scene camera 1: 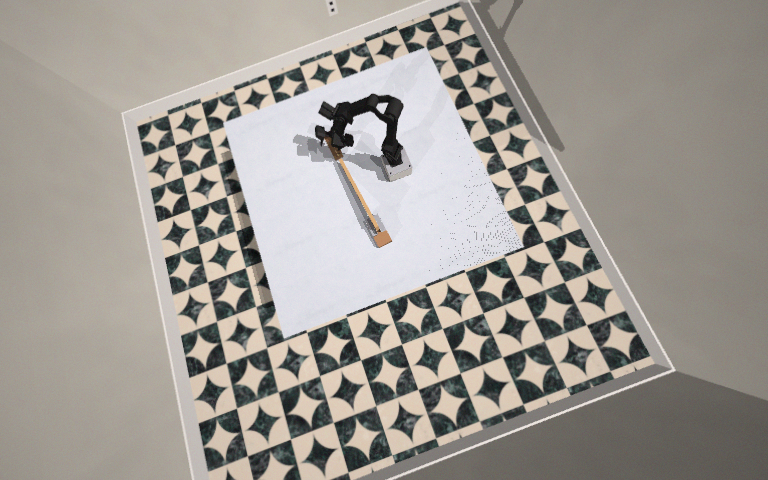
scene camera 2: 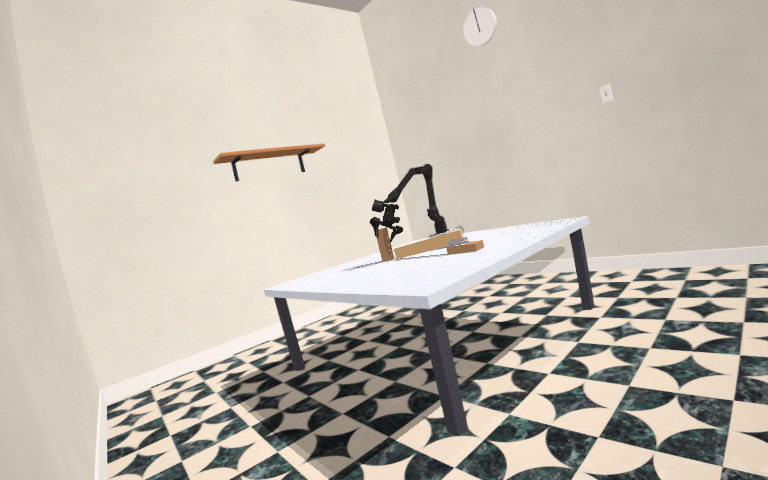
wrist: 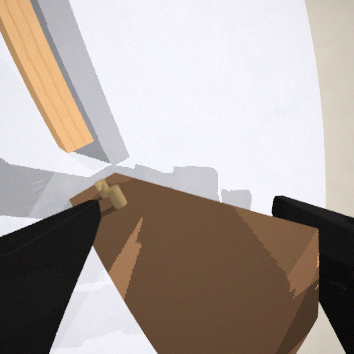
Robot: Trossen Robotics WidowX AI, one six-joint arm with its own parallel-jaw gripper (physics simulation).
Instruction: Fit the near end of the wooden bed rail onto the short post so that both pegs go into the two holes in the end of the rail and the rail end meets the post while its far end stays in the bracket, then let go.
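Frame: origin at the arm's base, x right, y ahead, z up, level; millimetres.
Seen in the pictures: gripper, between the fingertips: (scene camera 1: 329,147) (scene camera 2: 383,239) (wrist: 187,206); arm's base, origin of its link: (scene camera 1: 395,160) (scene camera 2: 442,232).
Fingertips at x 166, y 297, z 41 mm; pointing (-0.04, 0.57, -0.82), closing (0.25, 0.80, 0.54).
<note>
Pixels of each thing's top centre, then the offset from my fingertips to it. "pt": a spot on its surface instead. Level surfaces: height alone.
- short brown post, a spot on its surface: (wrist: 210,265) pt dx -3, dy -23, dz +40 mm
- brown block, centre of its top: (scene camera 2: 464,243) (scene camera 1: 378,230) dx -478, dy -89, dz -86 mm
- white table, height of its surface: dz -121 mm
The short brown post (scene camera 1: 336,151) (scene camera 2: 385,246) (wrist: 210,265) stands upright on the table. Two pale pegs (wrist: 117,196) stick out of its side facing the rail, in the wrist view. The long wooden rail (scene camera 1: 356,190) (scene camera 2: 427,245) (wrist: 42,75) has its near end a short gap away from the post and pegs. Its far end is at the metal bracket (scene camera 2: 457,241), on the brown block (scene camera 1: 382,238) (scene camera 2: 471,247); the exact seating is too small to tell. The rail's end holes do not show. My gripper (scene camera 1: 332,137) (scene camera 2: 385,230) (wrist: 187,206) is open, with its fingers around the post's upper part, holding nothing.
The white table (scene camera 1: 317,271) (scene camera 2: 351,283) carries the arm's pale base (scene camera 1: 398,171), to the right of the rail in scene camera 1. A wall shelf (scene camera 2: 269,153) and a round clock (scene camera 2: 479,26) hang on the walls.
</note>
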